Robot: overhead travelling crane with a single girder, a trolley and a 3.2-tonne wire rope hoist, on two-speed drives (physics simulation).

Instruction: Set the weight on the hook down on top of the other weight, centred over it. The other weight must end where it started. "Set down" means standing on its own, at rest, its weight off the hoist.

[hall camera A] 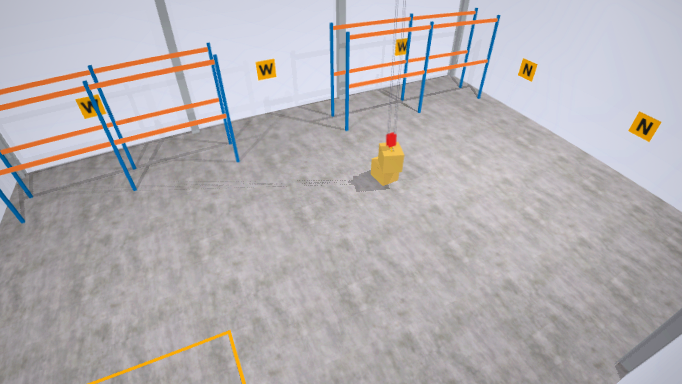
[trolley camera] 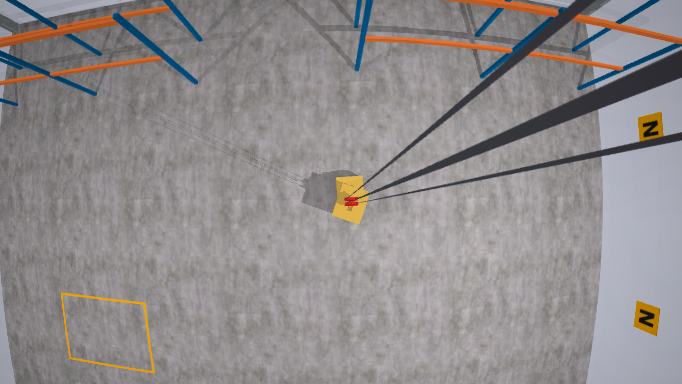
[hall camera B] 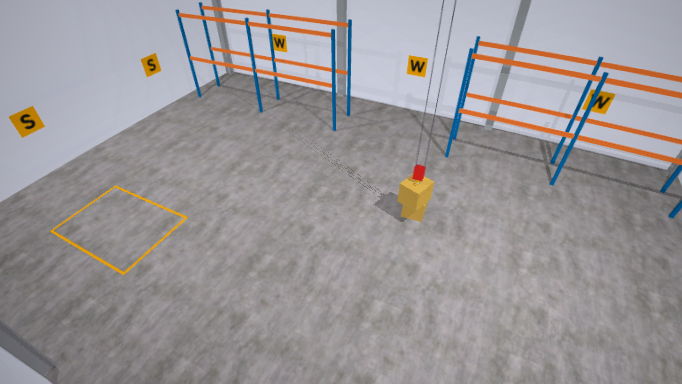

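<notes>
The red hook block point(hall camera A: 391, 139) point(hall camera B: 419, 172) point(trolley camera: 351, 201) hangs on its ropes, and the hook carries a yellow weight point(hall camera A: 391, 162) point(hall camera B: 413, 194) point(trolley camera: 353, 215). The other yellow weight point(hall camera A: 375, 169) point(hall camera B: 413, 215) point(trolley camera: 349, 180) stands on the floor, partly hidden behind and below the hung one. The two weights are turned differently. In the trolley view the hung weight overlaps the other but lies off its centre, towards the bottom of the view. In hall camera A it covers the right part of the other weight. Whether they touch cannot be told.
A blue and orange rack point(hall camera A: 347, 82) point(hall camera B: 453, 100) stands along the W wall behind the weights, and a second rack point(hall camera A: 110, 129) point(hall camera B: 334, 80) stands further along that wall. A yellow outlined rectangle point(hall camera A: 160, 357) point(hall camera B: 151, 202) point(trolley camera: 108, 298) is marked on the floor away from the weights.
</notes>
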